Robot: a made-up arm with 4 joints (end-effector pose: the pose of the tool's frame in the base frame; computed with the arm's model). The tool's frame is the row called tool.
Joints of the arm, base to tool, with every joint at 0 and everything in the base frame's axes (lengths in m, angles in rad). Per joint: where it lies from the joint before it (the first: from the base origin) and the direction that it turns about. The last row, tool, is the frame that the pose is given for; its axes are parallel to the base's.
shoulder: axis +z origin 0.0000 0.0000 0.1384
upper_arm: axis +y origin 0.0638 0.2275 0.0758
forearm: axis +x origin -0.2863 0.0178 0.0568
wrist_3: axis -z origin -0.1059 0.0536 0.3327
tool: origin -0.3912 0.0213 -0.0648
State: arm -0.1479 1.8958 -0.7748 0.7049
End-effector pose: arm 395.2 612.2 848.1 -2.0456 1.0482 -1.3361
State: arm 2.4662 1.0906 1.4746 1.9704
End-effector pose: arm -318.0 232.2 634.3 -1.5263 0.0786 -0.5865
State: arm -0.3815 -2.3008 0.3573 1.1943
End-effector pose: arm 267.8 485.2 -474.9 2.3704 -0.5131 -1.9555
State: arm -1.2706 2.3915 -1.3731 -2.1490
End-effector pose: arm 571.5 -318.1 63.0 2.2477 -1.3393 1.0715
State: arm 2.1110 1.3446 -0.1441 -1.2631
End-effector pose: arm -133.3 272.4 813.9 1.3338 0.3319 -2.5321
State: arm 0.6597 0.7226 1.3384 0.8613
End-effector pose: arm -118.3 -5.1 986.2 -0.1507 1.3952 -0.9089
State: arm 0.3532 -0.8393 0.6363 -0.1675
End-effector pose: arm -656.3 -142.1 -181.8 0.4617 -0.9272 0.5786
